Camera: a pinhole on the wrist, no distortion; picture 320 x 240 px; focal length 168.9 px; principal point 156.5 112.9 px. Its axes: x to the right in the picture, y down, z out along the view. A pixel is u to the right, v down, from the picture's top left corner.
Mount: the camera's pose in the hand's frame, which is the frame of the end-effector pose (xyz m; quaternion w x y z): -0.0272 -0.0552 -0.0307 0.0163 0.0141 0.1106 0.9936
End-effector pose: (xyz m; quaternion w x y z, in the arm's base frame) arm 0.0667 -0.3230 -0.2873 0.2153 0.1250 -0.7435 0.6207
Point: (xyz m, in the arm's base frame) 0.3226 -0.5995 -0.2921
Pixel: outside the picture
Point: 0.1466 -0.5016 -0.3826
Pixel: 244 100
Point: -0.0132 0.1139 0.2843
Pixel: behind the camera
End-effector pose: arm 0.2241 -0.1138 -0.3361 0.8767 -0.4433 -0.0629 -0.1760
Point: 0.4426 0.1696 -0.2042
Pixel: 78 63
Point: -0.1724 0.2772 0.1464
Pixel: 257 232
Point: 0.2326 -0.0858 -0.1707
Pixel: 72 211
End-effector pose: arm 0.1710 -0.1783 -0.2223 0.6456 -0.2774 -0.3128 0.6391
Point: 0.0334 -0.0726 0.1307
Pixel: 81 211
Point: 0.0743 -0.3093 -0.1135
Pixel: 253 124
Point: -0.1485 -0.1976 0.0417
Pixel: 152 127
